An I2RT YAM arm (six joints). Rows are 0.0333 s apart.
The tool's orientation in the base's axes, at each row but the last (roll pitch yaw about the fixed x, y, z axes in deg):
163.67 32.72 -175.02
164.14 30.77 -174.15
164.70 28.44 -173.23
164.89 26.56 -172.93
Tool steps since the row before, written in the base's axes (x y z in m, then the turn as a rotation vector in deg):
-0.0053 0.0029 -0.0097 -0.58 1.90 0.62
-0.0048 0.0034 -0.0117 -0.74 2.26 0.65
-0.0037 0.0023 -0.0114 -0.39 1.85 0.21
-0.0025 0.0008 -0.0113 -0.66 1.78 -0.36
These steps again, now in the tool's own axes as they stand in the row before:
0.0095 0.0017 0.0062 0.01 2.07 -0.17
0.0098 0.0016 0.0085 0.10 2.46 -0.15
0.0084 0.0004 0.0088 0.05 1.89 0.24
0.0072 -0.0013 0.0090 0.55 1.75 0.60

